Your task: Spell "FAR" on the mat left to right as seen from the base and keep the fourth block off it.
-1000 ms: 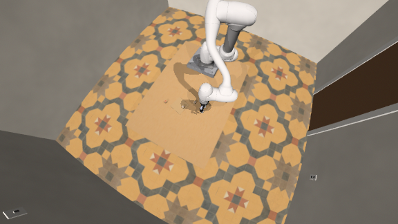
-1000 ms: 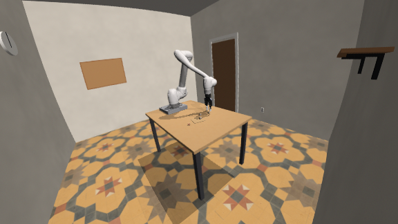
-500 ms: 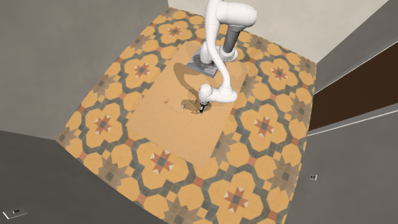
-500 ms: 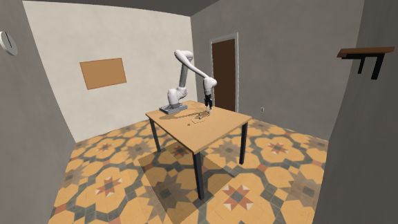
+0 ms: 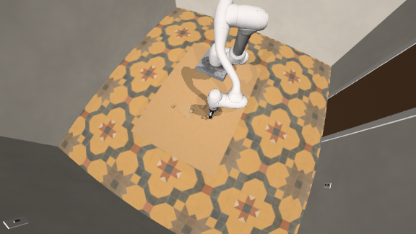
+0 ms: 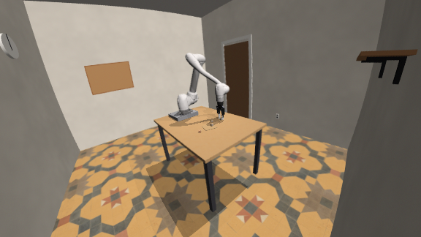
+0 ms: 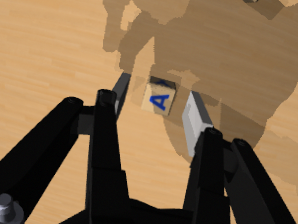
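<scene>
My gripper is now 25 cm to the left of the tan mat, 4 cm above it and 1 cm short of it. Also, from my hand: R block: 40 cm to the right, 3 cm below, 1 cm ahead.
</scene>
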